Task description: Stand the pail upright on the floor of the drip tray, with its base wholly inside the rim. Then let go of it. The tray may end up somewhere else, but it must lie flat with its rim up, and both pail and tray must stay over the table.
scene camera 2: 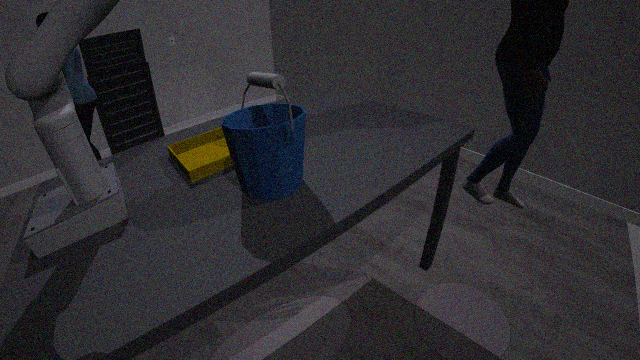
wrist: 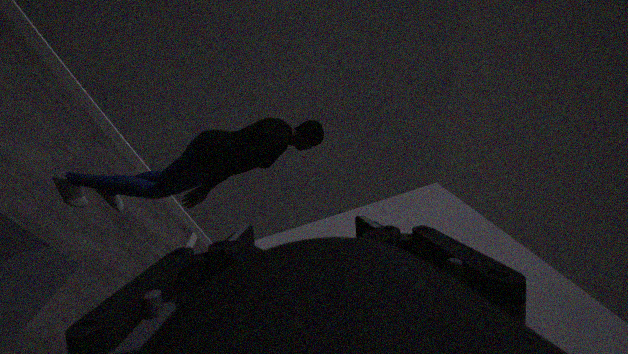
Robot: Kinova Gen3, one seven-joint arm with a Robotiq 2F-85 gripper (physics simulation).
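Places are measured from the arm's base along level axes (x left, y ahead, z down), in centimetres.
Where they show: gripper, fingertip midpoint: (wrist: 305,232); arm's base, link origin: (scene camera 2: 91,192).
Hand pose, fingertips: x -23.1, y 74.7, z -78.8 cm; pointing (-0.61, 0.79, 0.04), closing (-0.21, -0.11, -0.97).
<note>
Things, the pixels of their centre, and the offset from my fingertips. "*": a spot on its surface instead. Level surfaces: height alone.
- blue pail, surface spot: (scene camera 2: 272,160) * dx -8.9, dy -40.9, dz +75.7 cm
- pale grip, body centre: (scene camera 2: 264,80) dx -2.0, dy -35.3, dz +61.1 cm
- yellow drip tray, body centre: (scene camera 2: 214,148) dx +27.7, dy -35.3, dz +83.9 cm
- table, surface height: dz +85.6 cm
A blue pail (scene camera 2: 272,160) stands upright on the table in the scene view, with its wire handle and pale grip (scene camera 2: 265,80) raised above the rim. A yellow drip tray (scene camera 2: 202,159) lies flat, rim up, behind and to the left of the pail; the pail hides the tray's right end. My gripper (wrist: 305,232) is open and empty in the wrist view, its two fingers wide apart. The fingers are outside the scene view, where part of the arm shows at the upper left. The pail and the tray do not show in the wrist view.
The table (scene camera 2: 165,280) has its near edge running diagonally up to the right corner. The arm's base (scene camera 2: 80,225) stands at the table's left. A dark slatted unit (scene camera 2: 122,92) stands behind by the wall. A person (scene camera 2: 525,90) (wrist: 225,152) stands beyond the table.
</note>
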